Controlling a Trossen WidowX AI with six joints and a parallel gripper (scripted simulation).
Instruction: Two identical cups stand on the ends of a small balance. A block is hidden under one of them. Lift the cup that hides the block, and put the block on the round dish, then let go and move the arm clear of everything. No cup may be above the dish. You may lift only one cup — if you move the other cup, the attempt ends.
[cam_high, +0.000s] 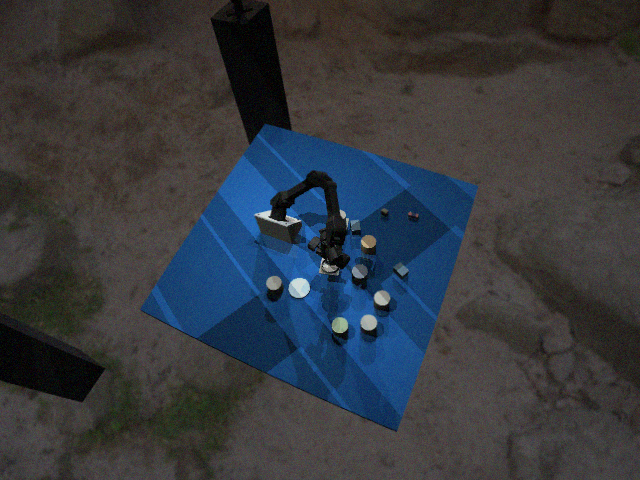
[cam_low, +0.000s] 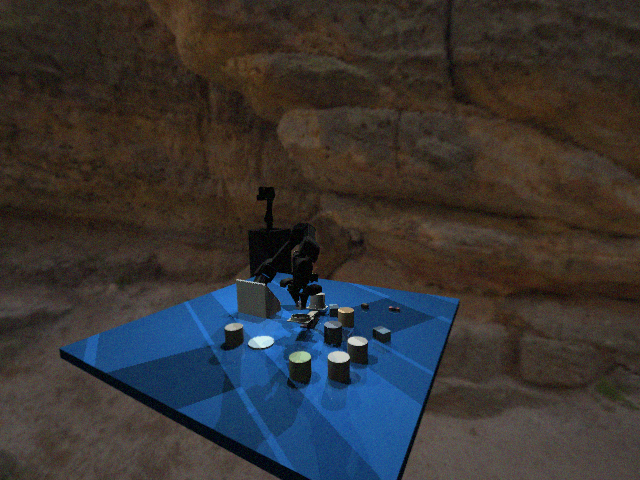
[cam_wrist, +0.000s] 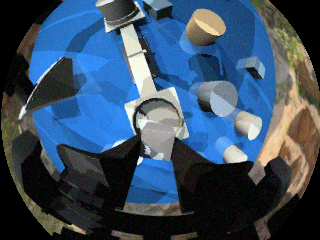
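My gripper tip is 130 mm to the left of the round dish, 120 mm above it and 100 mm past it. From my gripper tip the other things lie so: small balance 120 mm to the left, 90 mm below, 40 mm behind.
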